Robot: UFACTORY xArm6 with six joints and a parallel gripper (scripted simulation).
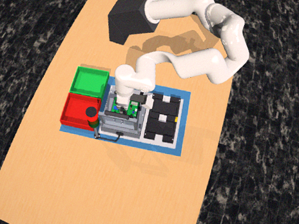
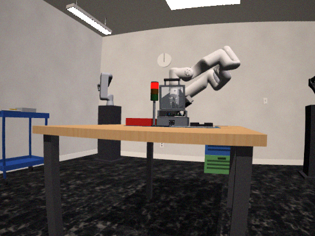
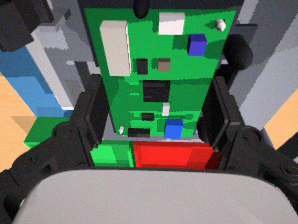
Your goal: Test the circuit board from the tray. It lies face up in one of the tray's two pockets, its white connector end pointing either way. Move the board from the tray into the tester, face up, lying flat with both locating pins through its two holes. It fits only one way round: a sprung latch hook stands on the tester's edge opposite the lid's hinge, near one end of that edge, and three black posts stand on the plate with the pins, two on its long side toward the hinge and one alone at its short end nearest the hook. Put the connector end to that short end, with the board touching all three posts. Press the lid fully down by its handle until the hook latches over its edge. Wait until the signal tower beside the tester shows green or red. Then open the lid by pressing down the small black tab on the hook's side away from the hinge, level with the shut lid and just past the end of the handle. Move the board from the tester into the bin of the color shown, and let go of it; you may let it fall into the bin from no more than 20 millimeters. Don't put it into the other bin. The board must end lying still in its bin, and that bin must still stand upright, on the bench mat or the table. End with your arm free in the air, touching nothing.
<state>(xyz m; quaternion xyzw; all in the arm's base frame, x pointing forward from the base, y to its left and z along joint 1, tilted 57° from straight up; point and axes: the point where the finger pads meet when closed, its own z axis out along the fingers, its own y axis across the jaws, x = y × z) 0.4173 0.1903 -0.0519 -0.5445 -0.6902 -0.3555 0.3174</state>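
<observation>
My gripper is now 10 mm to the right of the tester plate and 10 mm above it. Round my hand: tester lid 110 mm ahead, 20 mm to the left, 100 mm above; black tab 70 mm behind, 40 mm to the left, 10 mm above; red bin 90 mm ahead, 190 mm to the right, 70 mm below.
</observation>
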